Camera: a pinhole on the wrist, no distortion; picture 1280 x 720 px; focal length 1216.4 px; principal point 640.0 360.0 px. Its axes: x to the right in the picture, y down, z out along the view. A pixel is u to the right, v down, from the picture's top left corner.
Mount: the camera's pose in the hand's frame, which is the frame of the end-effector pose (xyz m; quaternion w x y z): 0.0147 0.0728 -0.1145 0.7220 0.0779 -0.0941 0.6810
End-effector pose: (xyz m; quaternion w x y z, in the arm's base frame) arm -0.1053 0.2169 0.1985 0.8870 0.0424 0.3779 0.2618
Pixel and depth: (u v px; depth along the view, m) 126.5 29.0 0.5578
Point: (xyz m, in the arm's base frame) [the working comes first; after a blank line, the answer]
In the camera's frame: -0.2355 -0.1518 0.5578

0.3605 0.0737 0.2928
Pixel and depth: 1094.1 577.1 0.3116
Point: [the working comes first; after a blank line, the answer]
In the camera's frame: 0.1163 0.0556 0.3116

-0.0308 0.3194 0.4108
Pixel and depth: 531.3 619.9 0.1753
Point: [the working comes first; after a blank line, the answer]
In the camera's frame: -0.0157 0.0375 0.1753

-0.0941 0.2241 0.2584
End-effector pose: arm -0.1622 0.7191 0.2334 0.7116 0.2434 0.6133 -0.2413
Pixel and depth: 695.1 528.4 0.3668
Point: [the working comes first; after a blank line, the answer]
In the camera's frame: 0.0166 0.0508 0.3668

0.0189 0.5669 0.3107
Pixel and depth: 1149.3 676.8 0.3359
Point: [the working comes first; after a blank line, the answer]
In the camera's frame: 0.1406 0.0875 0.3359

0.0980 0.6678 0.3459
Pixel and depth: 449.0 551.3 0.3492
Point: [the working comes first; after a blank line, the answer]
In the camera's frame: -0.0548 0.0549 0.3492

-0.0497 0.5398 0.3105
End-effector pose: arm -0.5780 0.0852 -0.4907 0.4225 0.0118 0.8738 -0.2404
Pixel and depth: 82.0 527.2 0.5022
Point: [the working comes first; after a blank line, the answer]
In the camera's frame: -0.2304 0.0690 0.5022

-0.3538 -0.2719 -0.4869
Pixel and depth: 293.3 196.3 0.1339
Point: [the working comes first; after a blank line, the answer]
In the camera's frame: -0.0382 -0.0180 0.1339

-0.5898 0.0798 -0.5149
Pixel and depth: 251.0 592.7 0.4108
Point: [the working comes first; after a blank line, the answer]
In the camera's frame: -0.1314 0.0786 0.4108

-0.3739 -0.1390 -0.5003
